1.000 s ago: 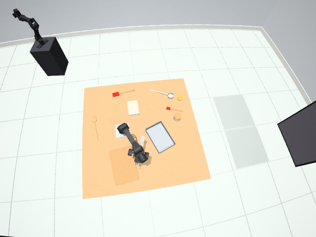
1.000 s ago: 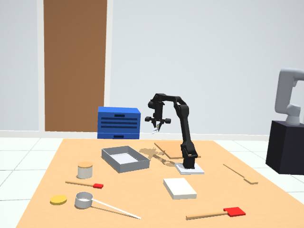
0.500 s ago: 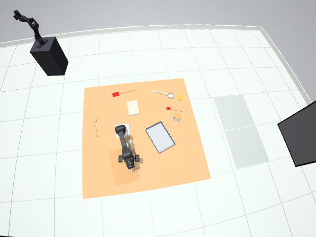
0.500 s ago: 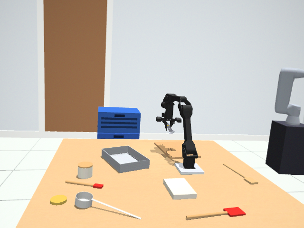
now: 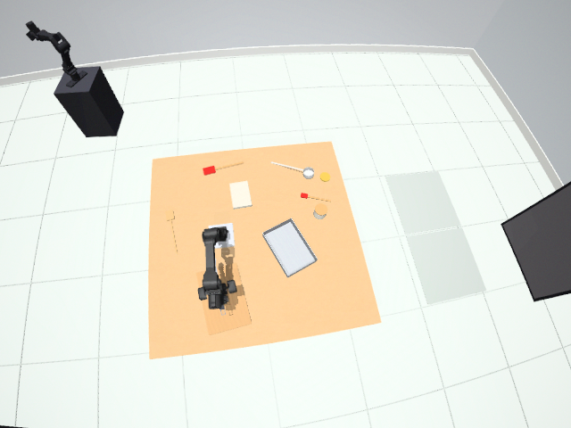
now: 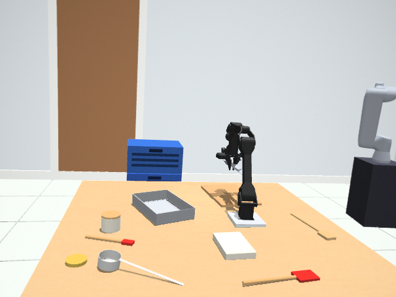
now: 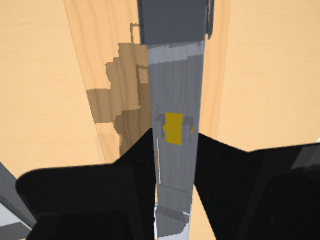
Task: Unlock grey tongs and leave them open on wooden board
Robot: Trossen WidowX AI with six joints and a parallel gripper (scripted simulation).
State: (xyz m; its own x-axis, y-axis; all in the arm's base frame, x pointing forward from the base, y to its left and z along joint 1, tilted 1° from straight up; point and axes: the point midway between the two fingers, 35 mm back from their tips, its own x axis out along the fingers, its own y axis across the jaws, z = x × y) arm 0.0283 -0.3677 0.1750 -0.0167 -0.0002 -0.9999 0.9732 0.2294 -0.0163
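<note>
My gripper tip is now 150 mm above the wooden board. From my gripper tip the other things lie so: grey roasting tin (380 mm ahead, 290 mm to the left, 130 mm below); then white block (80 mm ahead, 660 mm to the left, 140 mm below); then lidded jar (590 mm ahead, 520 mm to the left, 120 mm below).
</note>
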